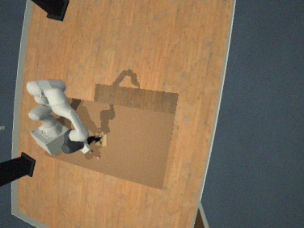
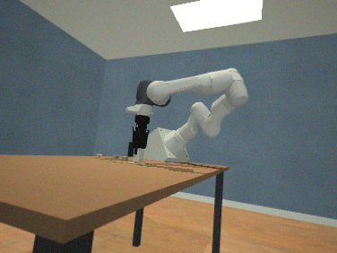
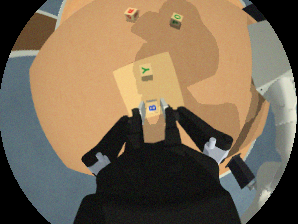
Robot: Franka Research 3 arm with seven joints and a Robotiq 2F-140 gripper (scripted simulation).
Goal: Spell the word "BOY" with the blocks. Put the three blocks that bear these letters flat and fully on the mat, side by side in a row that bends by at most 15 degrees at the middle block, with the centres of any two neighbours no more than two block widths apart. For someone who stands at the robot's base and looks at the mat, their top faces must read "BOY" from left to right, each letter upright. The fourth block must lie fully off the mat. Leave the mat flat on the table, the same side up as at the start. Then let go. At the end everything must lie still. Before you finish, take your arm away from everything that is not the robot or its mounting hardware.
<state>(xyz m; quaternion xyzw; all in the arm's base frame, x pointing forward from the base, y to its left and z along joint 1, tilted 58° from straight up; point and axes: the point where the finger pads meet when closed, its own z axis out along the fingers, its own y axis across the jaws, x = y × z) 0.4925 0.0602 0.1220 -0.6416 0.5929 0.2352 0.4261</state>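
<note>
Right now the mat is 40 mm to the right of my hand, 40 mm below it and 10 mm ahead of it.
</note>
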